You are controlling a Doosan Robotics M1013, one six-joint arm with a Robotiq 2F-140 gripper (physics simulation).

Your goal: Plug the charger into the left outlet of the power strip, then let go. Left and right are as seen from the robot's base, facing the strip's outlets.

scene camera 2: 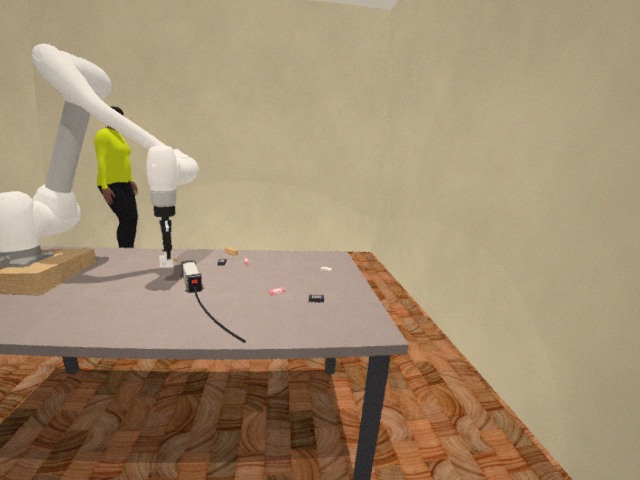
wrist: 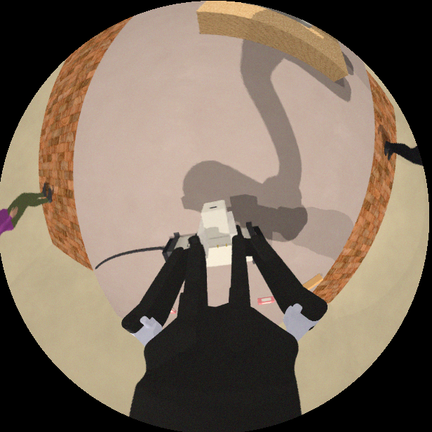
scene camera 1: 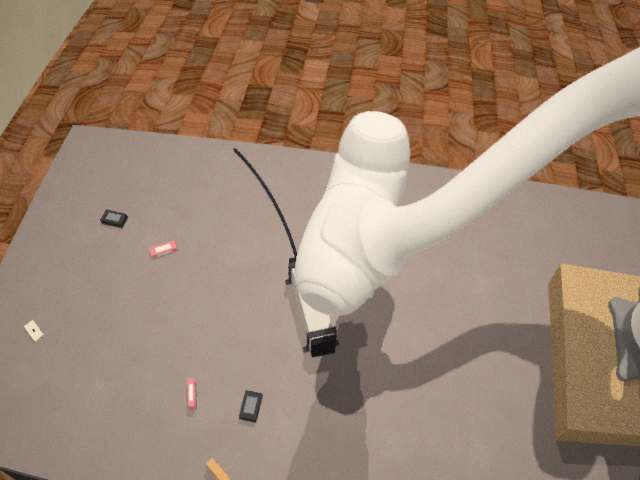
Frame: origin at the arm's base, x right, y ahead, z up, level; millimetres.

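Seen in the pictures: gripper, fingertip midpoint: (scene camera 2: 168, 265); arm's base, origin of the base link: (scene camera 2: 20, 261).
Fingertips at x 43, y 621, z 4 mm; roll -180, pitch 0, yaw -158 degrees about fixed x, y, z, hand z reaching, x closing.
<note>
Pixels of each thing's top centre, then the offset from my fingertips to it. "spot": a spot on its surface instead.
- power strip, middle of its top: (scene camera 1: 311, 296) (scene camera 2: 190, 267) dz -11, dx -7, dy +81 mm
- black cord, surface spot: (scene camera 1: 268, 193) spot: dz -66, dx +285, dy +216 mm
- cream piece, middle of its top: (scene camera 1: 33, 330) dz -64, dx -143, dy +647 mm
- orange block, middle of its top: (scene camera 1: 222, 476) dz -46, dx -374, dy +193 mm
The white charger (scene camera 2: 165, 261) (wrist: 215, 216) is between the fingertips of my gripper (scene camera 2: 168, 254) (wrist: 218, 221), which is shut on it. Small gold prongs show at its strip-facing side in the wrist view. The power strip (scene camera 1: 312, 316) (scene camera 2: 190, 272) (wrist: 219, 258) has a pale body and black ends, and lies on the table close in front of the charger. In scene camera 2, the prongs appear outside the strip, with a small gap. The fingers and charger hide the outlets in the wrist view, so I cannot tell which outlet lines up. In scene camera 1, the arm hides the charger and fingertips.
A black cord (scene camera 1: 268, 193) (scene camera 2: 217, 321) (wrist: 127, 252) runs from the strip's end. Black boxes (scene camera 1: 113, 218) (scene camera 1: 250, 406), red-and-white pieces (scene camera 1: 163, 249) (scene camera 1: 191, 393), a cream piece (scene camera 1: 34, 330) and an orange block (scene camera 1: 217, 469) lie on the table. The base stands on a wooden block (scene camera 1: 594, 413).
</note>
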